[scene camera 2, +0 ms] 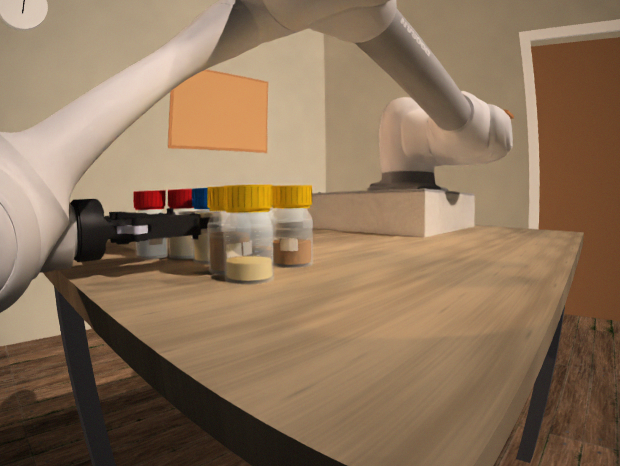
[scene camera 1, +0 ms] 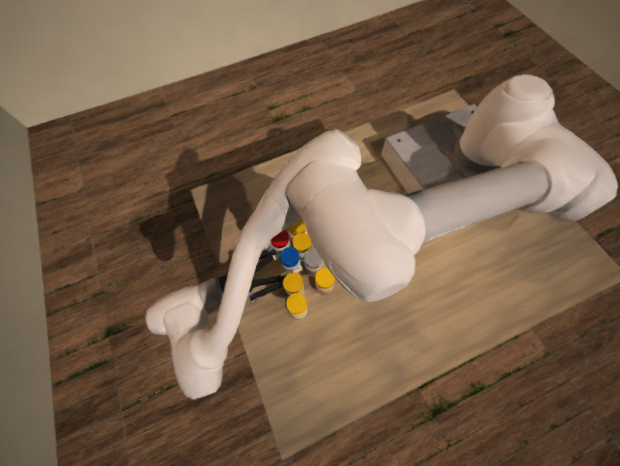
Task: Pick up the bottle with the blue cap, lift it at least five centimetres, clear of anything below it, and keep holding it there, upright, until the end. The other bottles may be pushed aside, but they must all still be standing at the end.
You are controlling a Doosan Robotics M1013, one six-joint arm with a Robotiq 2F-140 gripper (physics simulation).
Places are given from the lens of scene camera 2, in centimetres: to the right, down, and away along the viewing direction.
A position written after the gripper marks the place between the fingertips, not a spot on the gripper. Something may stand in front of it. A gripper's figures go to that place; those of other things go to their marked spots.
gripper (scene camera 2: pixel 222 219): -13, -2, 57
yellow-capped bottle (scene camera 2: pixel 292 223): -2, -1, 50
